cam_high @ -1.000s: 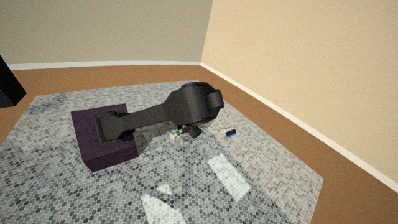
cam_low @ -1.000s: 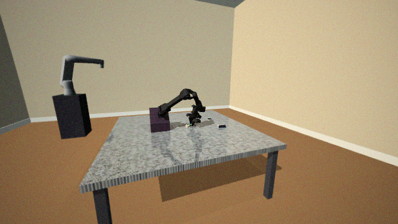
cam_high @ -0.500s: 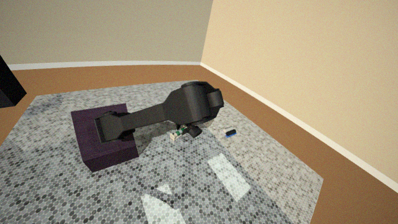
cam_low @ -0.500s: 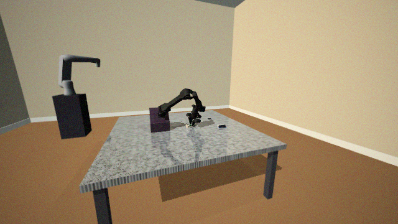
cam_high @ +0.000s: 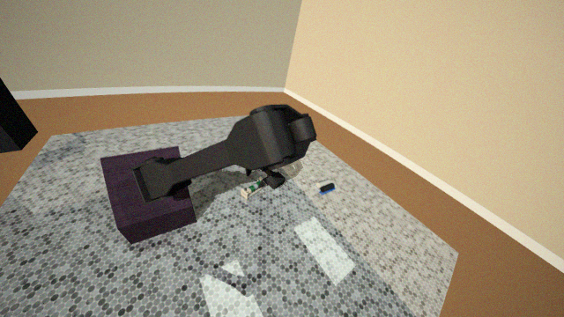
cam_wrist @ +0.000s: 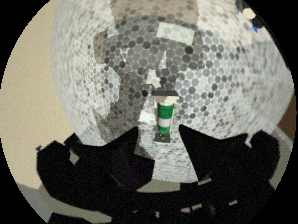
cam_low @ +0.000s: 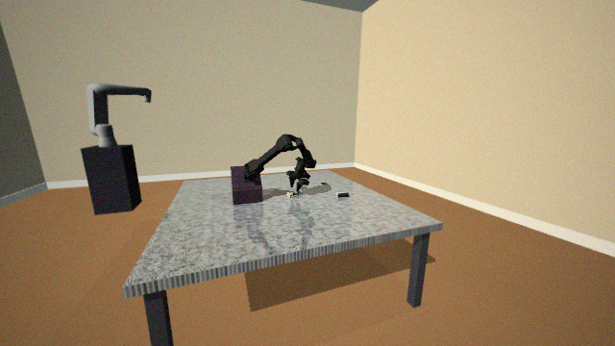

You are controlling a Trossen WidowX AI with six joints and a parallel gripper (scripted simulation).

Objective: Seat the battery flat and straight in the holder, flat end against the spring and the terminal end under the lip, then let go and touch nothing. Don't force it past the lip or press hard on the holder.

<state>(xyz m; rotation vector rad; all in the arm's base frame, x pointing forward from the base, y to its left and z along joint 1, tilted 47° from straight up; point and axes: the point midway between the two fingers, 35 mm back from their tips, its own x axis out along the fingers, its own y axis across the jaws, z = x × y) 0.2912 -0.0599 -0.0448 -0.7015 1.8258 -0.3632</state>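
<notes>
The battery is 1 cm ahead of my gripper tip, 1 cm to the right of it and 2 cm below it. Round my gripper tip: remote battery door 31 cm ahead, 21 cm to the left, 4 cm below.
</notes>
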